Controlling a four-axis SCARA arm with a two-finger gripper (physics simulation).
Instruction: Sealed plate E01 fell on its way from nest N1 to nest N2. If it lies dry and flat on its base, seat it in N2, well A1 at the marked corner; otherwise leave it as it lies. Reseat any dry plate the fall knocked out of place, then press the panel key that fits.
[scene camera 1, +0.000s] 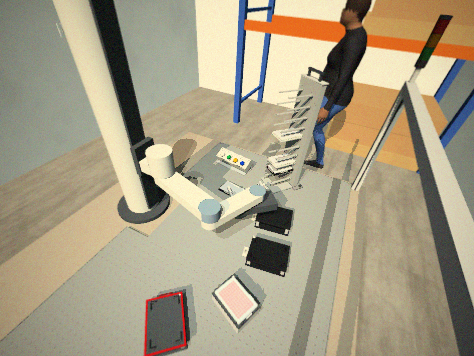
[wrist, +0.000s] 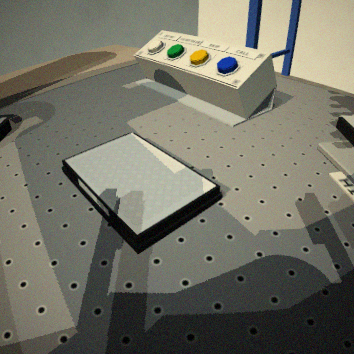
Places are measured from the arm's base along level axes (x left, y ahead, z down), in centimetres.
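Pixels of known places: gripper, between the fingertips: (scene camera 1: 244, 184) (wrist: 173, 98); arm's base, origin of its link: (scene camera 1: 144, 204).
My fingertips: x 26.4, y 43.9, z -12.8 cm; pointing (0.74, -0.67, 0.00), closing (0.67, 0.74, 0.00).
Observation:
Ahead of a thing's pixels: the offset from my fingertips to its top centre. "spot": to the spot under its first point. Level surfaces: height alone.
Sealed plate E01 {dz +10.1, dx +4.4, dy -8.6 cm} (scene camera 1: 230, 188) (wrist: 140, 182) lies flat on the perforated table {dz +11.5 cm} (scene camera 1: 114, 275) (wrist: 246, 168), seal side up, in front of the key panel. I see no liquid on or around it. My arm's end (scene camera 1: 257, 190) hangs just right of the plate; the gripper under it is open and empty, and its finger shadows fall across the plate in the wrist view. Two black nests {spot: dz +6.1, dx -9.2, dy +20.4 cm} (scene camera 1: 274, 220) {spot: dz +7.0, dx -27.4, dy +23.8 cm} (scene camera 1: 267, 255) lie right of the arm, both empty; I cannot read which is N2. The panel {dz +3.1, dx +25.8, dy -18.3 cm} (scene camera 1: 234, 158) (wrist: 211, 82) carries grey, green, yellow and blue keys.
A pink-topped plate {dz +4.3, dx -49.3, dy +20.0 cm} (scene camera 1: 234, 299) sits askew toward the table's front. A red-edged grey zone {dz +6.9, dx -65.2, dy +2.4 cm} (scene camera 1: 165, 323) lies left of it. A plate rack (scene camera 1: 306, 114) with several plates stands behind the nests, a person (scene camera 1: 341, 68) beside it. The column (scene camera 1: 103, 103) stands at left, a guard rail (scene camera 1: 421, 126) at right.

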